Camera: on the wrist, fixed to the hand. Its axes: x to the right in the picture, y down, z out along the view.
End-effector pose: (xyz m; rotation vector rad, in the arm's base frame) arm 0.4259 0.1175 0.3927 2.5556 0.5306 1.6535
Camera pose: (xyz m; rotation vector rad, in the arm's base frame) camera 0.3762 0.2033 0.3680 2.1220 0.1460 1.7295
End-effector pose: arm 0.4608 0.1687 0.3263 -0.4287 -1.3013 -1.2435
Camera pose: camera 0.3894 0.1213 0.2706 -0.6380 -0.8950 -1.5466
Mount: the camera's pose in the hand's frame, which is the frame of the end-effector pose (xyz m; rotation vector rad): -0.0132 -0.0990 -0.0218 -0.4500 0.1466 -0.0065
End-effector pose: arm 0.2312 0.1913 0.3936 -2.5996 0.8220 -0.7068
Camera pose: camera 0.2539 0.2734 0.4502 2.7254 -1.0366 0.7329
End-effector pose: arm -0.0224 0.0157 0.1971 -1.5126 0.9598 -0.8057
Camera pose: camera -0.0335 0.0234 0.2984 -1.8579 1.3091 -0.7436
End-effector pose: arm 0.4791 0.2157 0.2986 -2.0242 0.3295 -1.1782
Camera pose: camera 0.4396 0.2799 0.3677 -2.3203 0.7149 -1.3509
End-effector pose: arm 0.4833 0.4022 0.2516 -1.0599 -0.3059 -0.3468
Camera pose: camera 0.4315 0.3406 0.3147 -1.4659 -0.0993 -0.5113
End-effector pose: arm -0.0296 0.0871 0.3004 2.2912 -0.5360 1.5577
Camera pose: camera -0.0048 0.1858 0.2908 1.8267 -0.7507 1.4143
